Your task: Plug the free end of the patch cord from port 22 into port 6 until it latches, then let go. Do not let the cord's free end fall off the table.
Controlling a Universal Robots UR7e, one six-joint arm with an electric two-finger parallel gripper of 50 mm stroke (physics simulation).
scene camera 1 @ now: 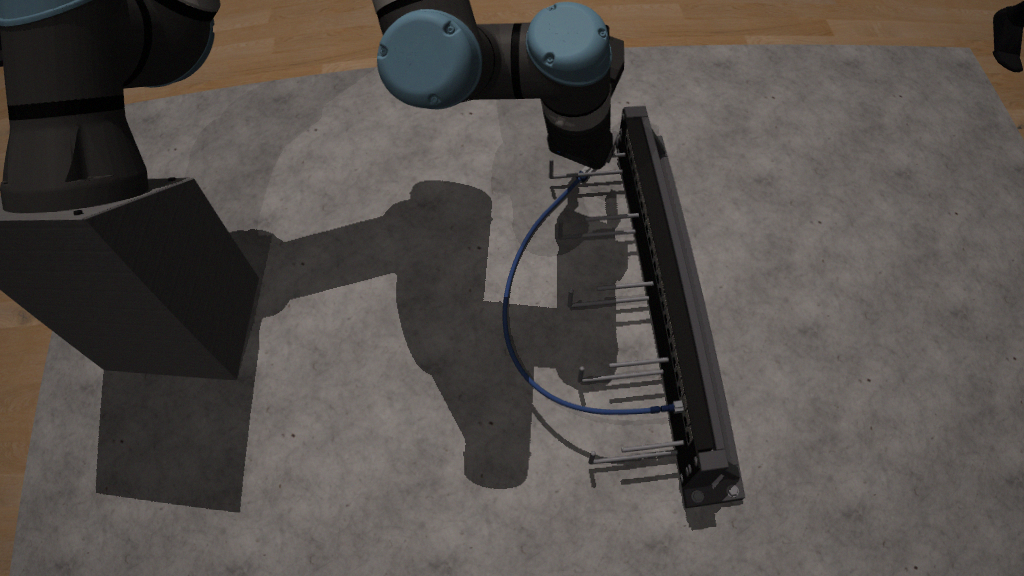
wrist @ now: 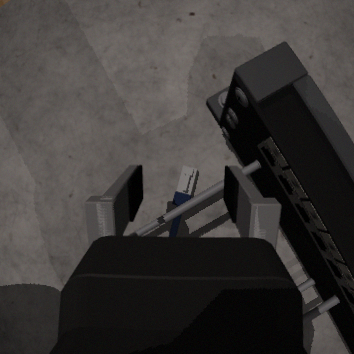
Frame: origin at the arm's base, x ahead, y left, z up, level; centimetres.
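Where they show: gripper, between the fingertips: (wrist: pixel 182 182); arm's base, origin of its link: (scene camera 1: pixel 77 197).
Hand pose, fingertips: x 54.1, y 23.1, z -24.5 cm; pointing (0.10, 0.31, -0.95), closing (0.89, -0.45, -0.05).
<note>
Each offset is from my fingertips to the top centre of the thing. "spot": to the spot under its first point. Level surfaces: height alone.
The cord's free end, a clear plug {dx +0.2, dy +0.4, dz -4.5 cm} (wrist: pixel 187 179) with a blue boot {dx -0.9, dy -0.9, dz -4.9 cm} (wrist: pixel 181 198) (scene camera 1: pixel 582 175), shows between the two fingers in the wrist view, apart from both. A grey rod passes over the cord just behind the boot. My gripper (wrist: pixel 182 182) (scene camera 1: pixel 592 167) is open above the plug, near the far end of the patch panel {dx +7.4, dy -20.9, dz +4.2 cm} (scene camera 1: pixel 678 286) (wrist: pixel 300 132). In scene camera 1 its dark body hides the fingertips and the clear plug. The blue cord {spot: dx -11.5, dy -21.8, dz -4.5 cm} (scene camera 1: pixel 506 308) bows away from the panel to its other plug {dx +7.1, dy -37.6, dz +2.7 cm} (scene camera 1: pixel 678 406), seated near the panel's near end. Port numbers are not readable.
Grey cable-guide rods (scene camera 1: pixel 626 376) (wrist: pixel 212 191) stick out from the panel's port side at several places; one crosses the space between the fingers in the wrist view. The robot's box-shaped base (scene camera 1: pixel 171 279) stands at the left on the grey mat {dz -5.7 cm} (scene camera 1: pixel 859 286).
</note>
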